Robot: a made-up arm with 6 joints. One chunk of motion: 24 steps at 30 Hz.
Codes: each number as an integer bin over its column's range. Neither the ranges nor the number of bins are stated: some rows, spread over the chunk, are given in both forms.
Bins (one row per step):
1: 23 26 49 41 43 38
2: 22 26 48 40 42 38
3: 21 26 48 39 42 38
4: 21 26 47 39 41 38
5: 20 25 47 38 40 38
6: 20 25 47 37 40 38
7: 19 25 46 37 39 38
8: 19 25 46 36 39 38
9: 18 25 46 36 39 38
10: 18 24 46 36 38 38
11: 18 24 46 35 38 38
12: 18 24 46 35 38 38
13: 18 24 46 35 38 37
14: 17 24 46 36 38 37
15: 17 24 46 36 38 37
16: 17 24 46 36 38 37
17: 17 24 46 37 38 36
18: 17 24 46 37 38 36
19: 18 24 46 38 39 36
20: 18 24 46 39 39 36
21: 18 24 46 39 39 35
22: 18 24 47 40 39 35
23: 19 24 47 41 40 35
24: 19 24 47 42 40 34
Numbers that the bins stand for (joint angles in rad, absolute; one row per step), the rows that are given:
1: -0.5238 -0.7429 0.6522 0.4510 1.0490 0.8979
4: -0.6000 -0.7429 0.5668 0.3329 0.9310 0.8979
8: -0.6762 -0.8143 0.5241 0.1557 0.8129 0.8979
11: -0.7143 -0.8857 0.5241 0.0967 0.7538 0.8979
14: -0.7524 -0.8857 0.5241 0.1557 0.7538 0.8083
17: -0.7524 -0.8857 0.5241 0.2148 0.7538 0.7186
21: -0.7143 -0.8857 0.5241 0.3329 0.8129 0.6289
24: -0.6762 -0.8857 0.5668 0.5100 0.8719 0.5392
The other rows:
2: -0.5619 -0.7429 0.6095 0.3919 0.9900 0.8979
3: -0.6000 -0.7429 0.6095 0.3329 0.9900 0.8979
5: -0.6381 -0.8143 0.5668 0.2738 0.8719 0.8979
6: -0.6381 -0.8143 0.5668 0.2148 0.8719 0.8979
7: -0.6762 -0.8143 0.5241 0.2148 0.8129 0.8979
9: -0.7143 -0.8143 0.5241 0.1557 0.8129 0.8979
10: -0.7143 -0.8857 0.5241 0.1557 0.7538 0.8979
12: -0.7143 -0.8857 0.5241 0.0967 0.7538 0.8979
13: -0.7143 -0.8857 0.5241 0.0967 0.7538 0.8083
15: -0.7524 -0.8857 0.5241 0.1557 0.7538 0.8083
16: -0.7524 -0.8857 0.5241 0.1557 0.7538 0.8083
18: -0.7524 -0.8857 0.5241 0.2148 0.7538 0.7186
19: -0.7143 -0.8857 0.5241 0.2738 0.8129 0.7186
20: -0.7143 -0.8857 0.5241 0.3329 0.8129 0.7186
22: -0.7143 -0.8857 0.5668 0.3919 0.8129 0.6289
23: -0.6762 -0.8857 0.5668 0.4510 0.8719 0.6289

